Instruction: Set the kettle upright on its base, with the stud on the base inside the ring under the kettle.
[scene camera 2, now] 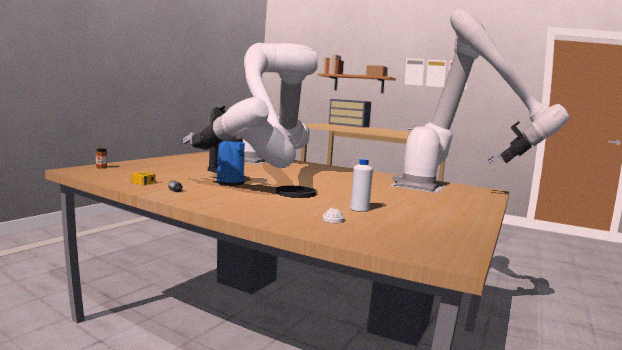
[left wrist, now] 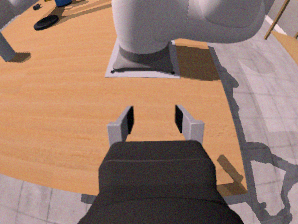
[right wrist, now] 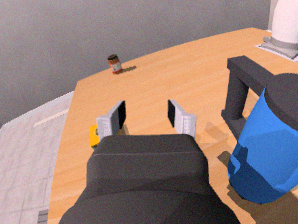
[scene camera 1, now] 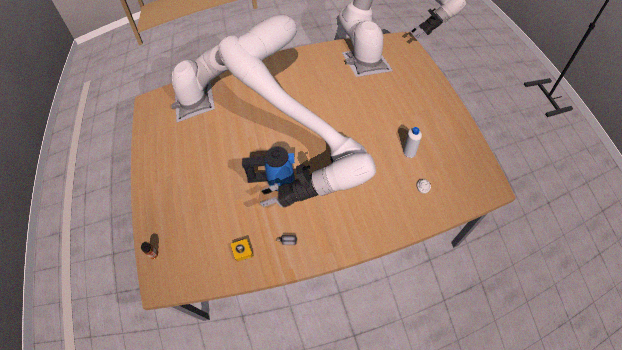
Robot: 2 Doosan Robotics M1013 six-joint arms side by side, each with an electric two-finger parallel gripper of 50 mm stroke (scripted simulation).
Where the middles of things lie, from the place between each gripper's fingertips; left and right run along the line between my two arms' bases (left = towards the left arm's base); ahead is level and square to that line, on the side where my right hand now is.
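Blue kettle (scene camera 1: 278, 167): 160 mm behind my right hand (scene camera 1: 262, 198), 40 mm to the left of it and 70 mm below it. White bottle (scene camera 2: 362, 173): 130 mm behind my right hand, 650 mm to the left of it, 90 mm below it.
Relative to my left hand, the white bottle is 360 mm to the right, 670 mm ahead and 80 mm below. The blue kettle is 970 mm to the right of my left hand, 640 mm ahead of it and 60 mm below it.
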